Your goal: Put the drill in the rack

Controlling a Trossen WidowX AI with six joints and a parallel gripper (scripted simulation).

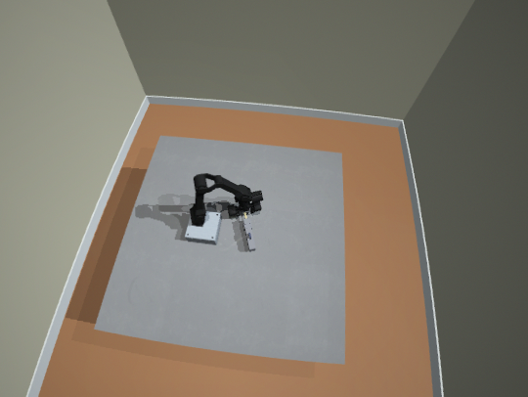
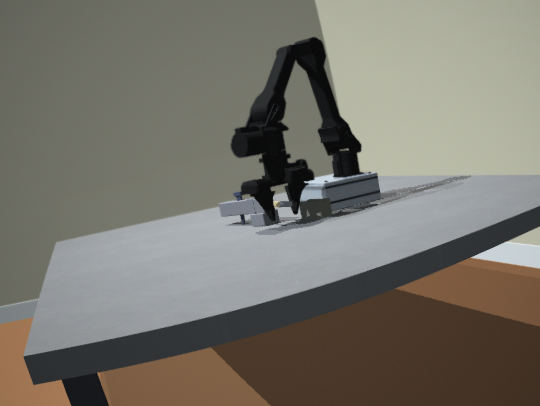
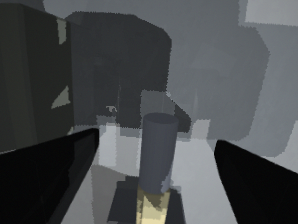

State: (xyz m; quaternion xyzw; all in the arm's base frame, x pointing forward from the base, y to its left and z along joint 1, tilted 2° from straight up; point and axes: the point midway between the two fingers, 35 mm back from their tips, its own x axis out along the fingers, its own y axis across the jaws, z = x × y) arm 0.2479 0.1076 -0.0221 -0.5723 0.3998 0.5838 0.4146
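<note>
My gripper tip is now 80 mm past the rack. From my gripper tip the other things lie so: drill 40 mm to the right, 30 mm above, 10 mm ahead; then dark blue key 150 mm to the right, 50 mm ahead, 40 mm above.
</note>
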